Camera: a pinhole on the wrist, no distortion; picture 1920 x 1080 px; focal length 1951.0 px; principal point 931.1 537.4 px. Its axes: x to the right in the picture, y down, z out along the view. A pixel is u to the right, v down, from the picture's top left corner.
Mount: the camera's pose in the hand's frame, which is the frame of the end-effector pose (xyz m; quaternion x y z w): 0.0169 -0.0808 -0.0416 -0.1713 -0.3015 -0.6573 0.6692
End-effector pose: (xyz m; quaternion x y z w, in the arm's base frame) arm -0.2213 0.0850 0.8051 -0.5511 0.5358 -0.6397 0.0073
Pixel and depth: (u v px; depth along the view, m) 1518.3 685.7 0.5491
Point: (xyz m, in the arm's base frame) 0.0641 -0.2745 0.5882
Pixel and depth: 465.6 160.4 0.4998
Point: -0.1660 -0.1202 0.4277
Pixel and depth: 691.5 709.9 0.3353
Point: -0.1745 -0.1075 0.6488
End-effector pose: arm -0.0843 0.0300 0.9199 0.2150 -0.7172 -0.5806 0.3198
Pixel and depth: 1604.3 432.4 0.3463
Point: -0.2413 0.2904 0.9104
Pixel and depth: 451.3 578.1 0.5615
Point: -0.2270 0.3714 1.2372
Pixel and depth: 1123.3 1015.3 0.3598
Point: -0.2934 0.2200 1.0151
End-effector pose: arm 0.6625 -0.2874 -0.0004 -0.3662 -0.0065 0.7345 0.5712
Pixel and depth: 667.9 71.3 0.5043
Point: 0.2934 -0.4291 0.1843
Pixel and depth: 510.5 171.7 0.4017
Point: 0.3717 -0.3929 0.1103
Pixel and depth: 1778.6 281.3 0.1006
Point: 0.6751 -0.2580 0.0747
